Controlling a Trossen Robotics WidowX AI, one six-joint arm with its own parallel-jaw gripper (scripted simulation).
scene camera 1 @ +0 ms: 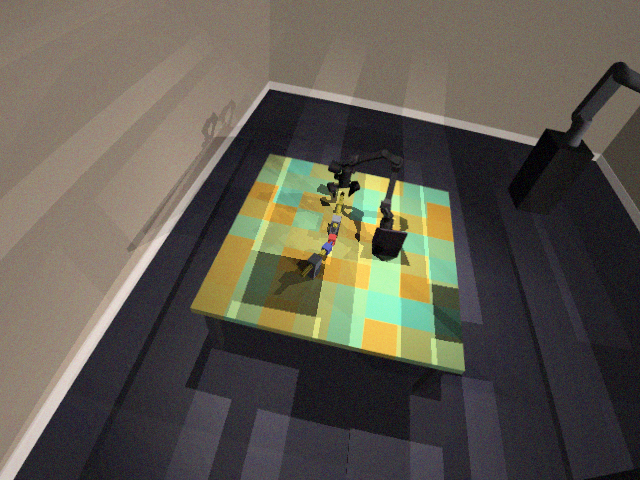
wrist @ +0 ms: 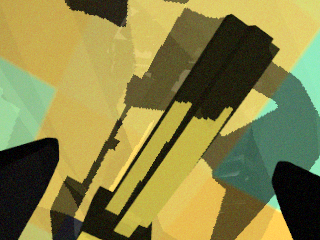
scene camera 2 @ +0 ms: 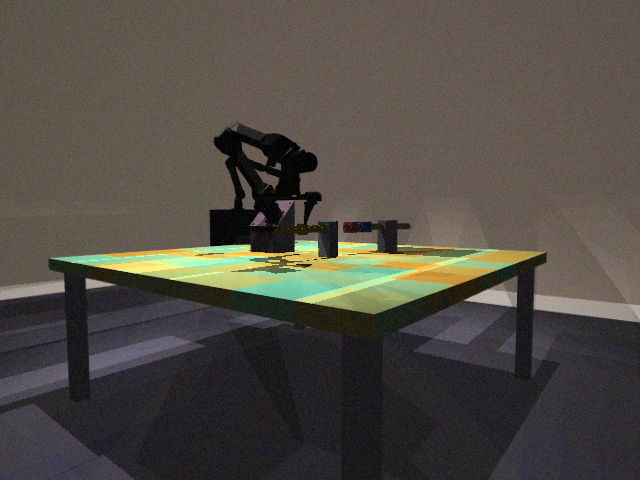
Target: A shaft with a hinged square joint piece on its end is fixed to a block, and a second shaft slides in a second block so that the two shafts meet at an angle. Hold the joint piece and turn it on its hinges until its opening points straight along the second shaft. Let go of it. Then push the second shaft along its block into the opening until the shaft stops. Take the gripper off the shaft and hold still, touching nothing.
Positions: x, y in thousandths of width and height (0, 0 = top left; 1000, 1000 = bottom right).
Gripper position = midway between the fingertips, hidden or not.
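Scene camera 2 gives me my own gripper (scene camera 2: 455, 468), open and holding nothing, and with it a block (scene camera 2: 605, 478). In the wrist view I see my gripper (wrist: 527, 673) as well.
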